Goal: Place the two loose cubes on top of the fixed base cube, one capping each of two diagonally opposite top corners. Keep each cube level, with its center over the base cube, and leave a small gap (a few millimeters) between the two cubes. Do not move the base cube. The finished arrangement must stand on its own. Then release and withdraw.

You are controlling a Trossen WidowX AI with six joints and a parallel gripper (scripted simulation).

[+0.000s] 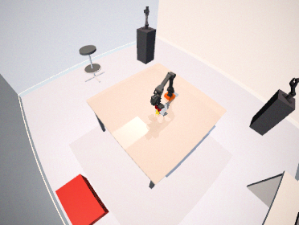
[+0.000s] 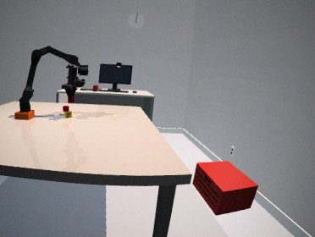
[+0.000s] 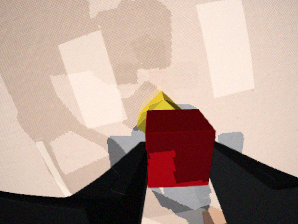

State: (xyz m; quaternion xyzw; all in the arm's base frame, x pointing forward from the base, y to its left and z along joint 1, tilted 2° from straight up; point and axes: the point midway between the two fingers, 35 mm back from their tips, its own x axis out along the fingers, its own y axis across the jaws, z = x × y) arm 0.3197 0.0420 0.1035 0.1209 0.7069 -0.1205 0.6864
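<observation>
My gripper tip is 10 cm above the yellow cube, 2 cm past it and 1 cm to the right of it.
</observation>
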